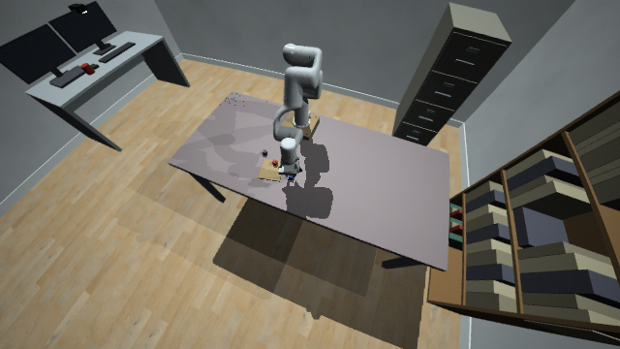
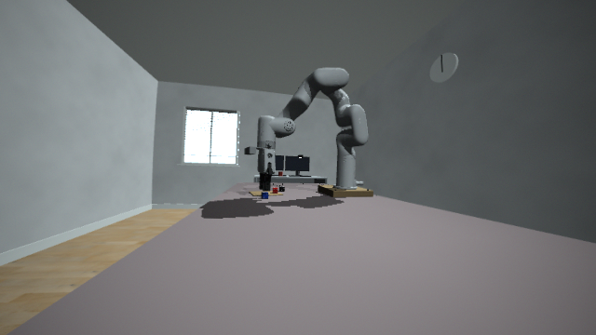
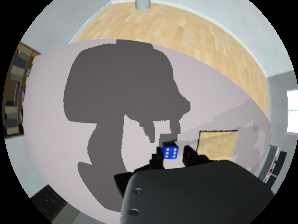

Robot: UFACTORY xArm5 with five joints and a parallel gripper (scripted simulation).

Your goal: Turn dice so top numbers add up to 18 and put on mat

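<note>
Right now the blue die is 4 cm below my hand. The rest, counted from my hand: tan mat (14 cm to the right, 5 cm below, 2 cm ahead); black die (25 cm to the right, 6 cm behind, 4 cm below); red die (14 cm to the right, 4 cm below, 3 cm behind).
</note>
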